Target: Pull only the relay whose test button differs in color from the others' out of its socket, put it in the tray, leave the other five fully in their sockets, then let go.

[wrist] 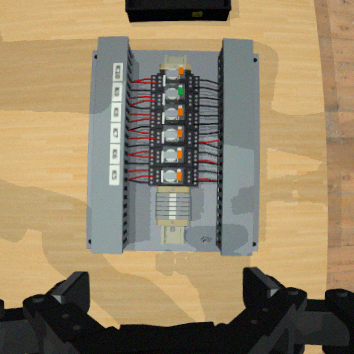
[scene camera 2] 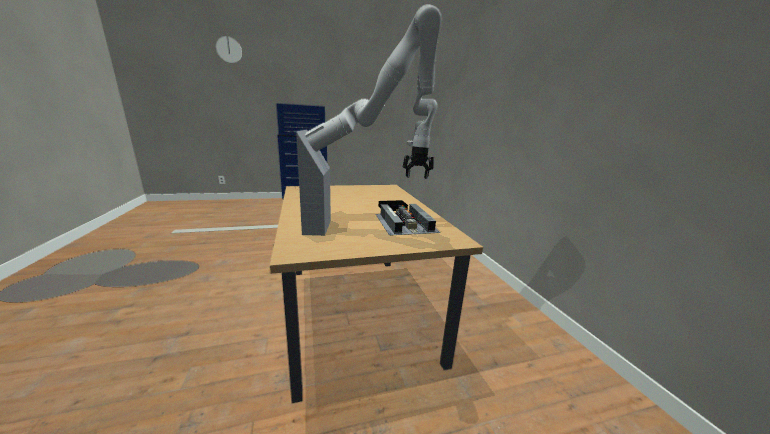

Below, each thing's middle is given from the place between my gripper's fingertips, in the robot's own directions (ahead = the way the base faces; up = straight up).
Now: hand 27 cm above the grey panel (wrist: 144,234), 11 cm to the right of it and 2 cm short of it.
